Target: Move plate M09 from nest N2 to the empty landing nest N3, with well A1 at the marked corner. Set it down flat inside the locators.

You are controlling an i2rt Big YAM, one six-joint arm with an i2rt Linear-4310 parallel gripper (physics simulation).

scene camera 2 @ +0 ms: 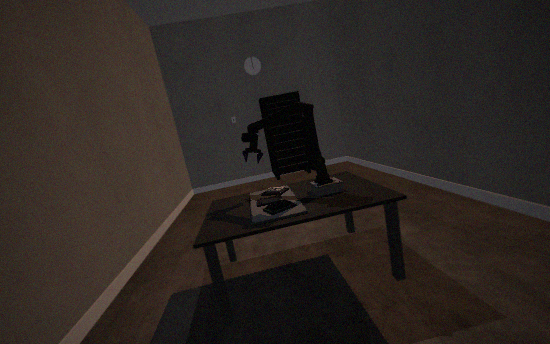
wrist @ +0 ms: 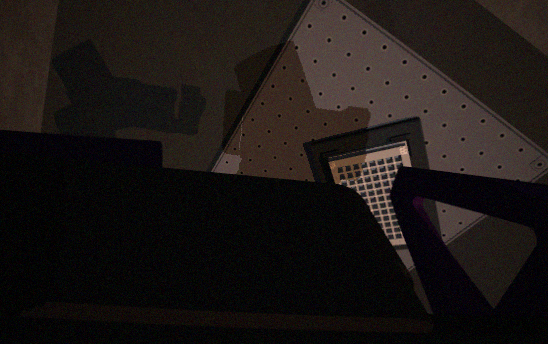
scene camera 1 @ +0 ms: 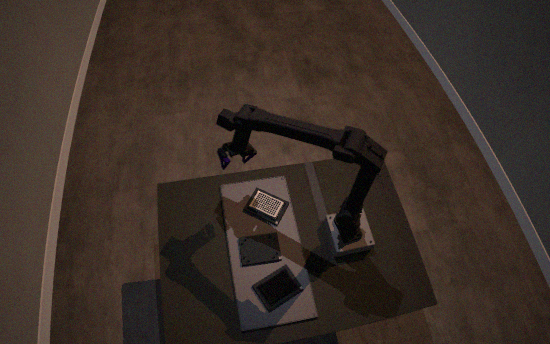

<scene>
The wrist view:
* gripper: 283,170
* perforated plate: 339,75
</scene>
